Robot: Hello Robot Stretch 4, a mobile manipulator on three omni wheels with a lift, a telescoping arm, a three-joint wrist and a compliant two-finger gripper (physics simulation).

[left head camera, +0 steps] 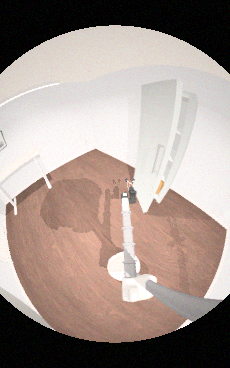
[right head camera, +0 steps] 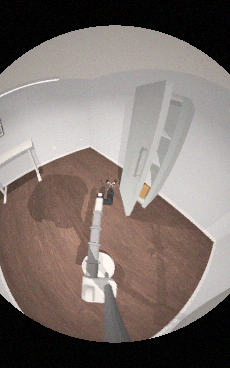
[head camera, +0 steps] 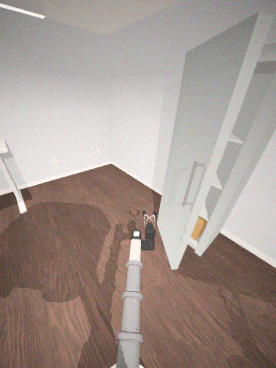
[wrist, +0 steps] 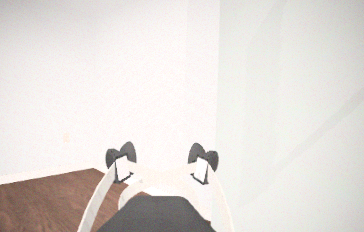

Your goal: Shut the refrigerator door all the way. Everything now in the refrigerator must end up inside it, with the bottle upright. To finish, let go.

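Frame: origin at the robot's base, x back, y right, z up, level; metres.
Seen in the pictures: gripper, fingertip midpoint: (left head camera: 129,177) (right head camera: 111,179) (head camera: 149,210) (wrist: 162,155); robot's base at its link origin: (left head camera: 122,265) (right head camera: 98,265).
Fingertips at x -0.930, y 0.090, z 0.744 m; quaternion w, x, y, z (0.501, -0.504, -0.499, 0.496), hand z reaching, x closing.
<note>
Offsets run from my fingertips to a thing's middle. "pt": to the spot under its first point.
The refrigerator door (head camera: 200,115) (left head camera: 152,120) (right head camera: 142,125) (wrist: 300,100) stands partly open, with a gap to the refrigerator body (head camera: 223,210) (left head camera: 187,135) (right head camera: 179,135). Its bar handle @[pt dy +0.235, dx +0.064, dz +0.309 m] (head camera: 190,184) (right head camera: 138,162) is on the outer face. Through the gap, an orange-brown box @[dy +0.667, dx -0.453, dz -0.511 m] (head camera: 198,228) (left head camera: 160,187) (right head camera: 144,191) shows low inside. The bottle does not show in these views. My gripper (head camera: 149,214) (left head camera: 130,181) (right head camera: 111,182) (wrist: 162,155) is open, its fingers apart and empty, left of the door's outer face and below the handle; contact cannot be told.
My arm (head camera: 132,300) (left head camera: 128,235) (right head camera: 95,235) is extended far out over the wood floor. A white table (head camera: 16,192) (left head camera: 20,171) (right head camera: 17,152) stands at the far left. Walls meet in a corner beyond the gripper, and a wall runs behind the refrigerator.
</note>
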